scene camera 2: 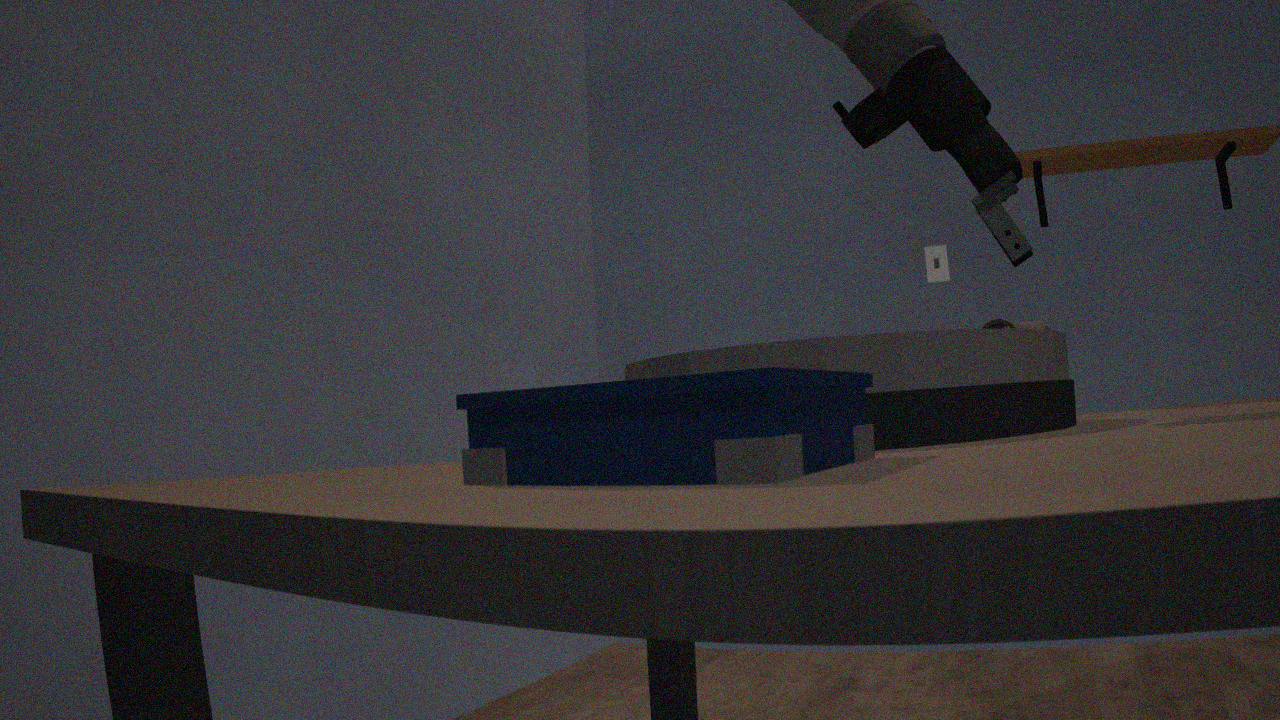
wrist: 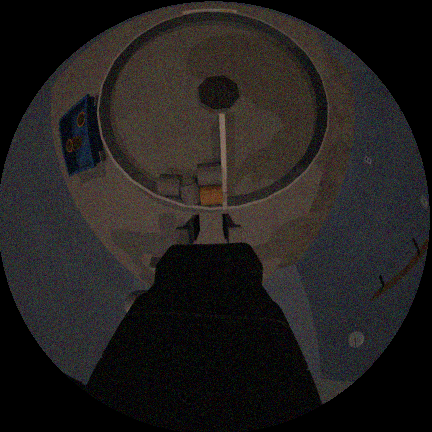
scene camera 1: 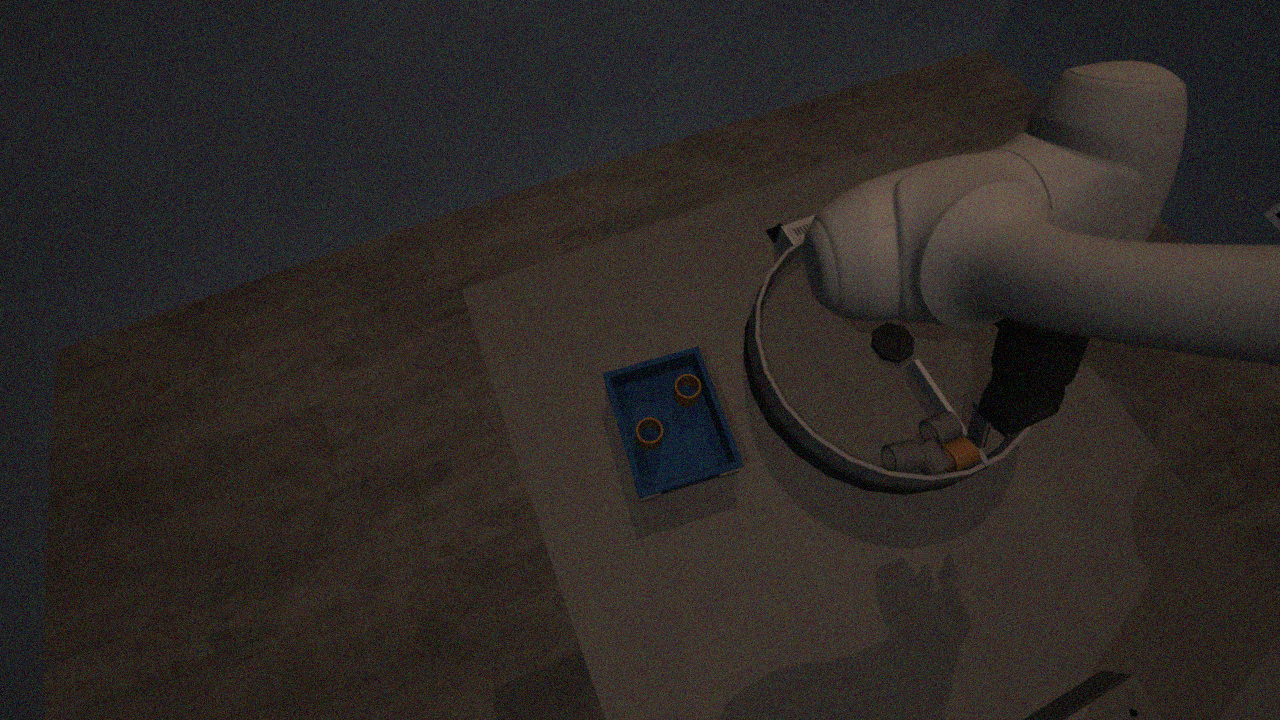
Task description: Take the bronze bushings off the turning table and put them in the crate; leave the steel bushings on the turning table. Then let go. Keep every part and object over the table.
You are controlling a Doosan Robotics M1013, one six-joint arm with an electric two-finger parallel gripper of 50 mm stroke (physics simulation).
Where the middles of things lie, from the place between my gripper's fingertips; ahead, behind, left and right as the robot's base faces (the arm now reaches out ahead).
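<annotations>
There is the blue crate (scene camera 2: pixel 770 425), and measured from my hand it lies 25 cm ahead and 29 cm to the left, while sitting 13 cm below.
</annotations>
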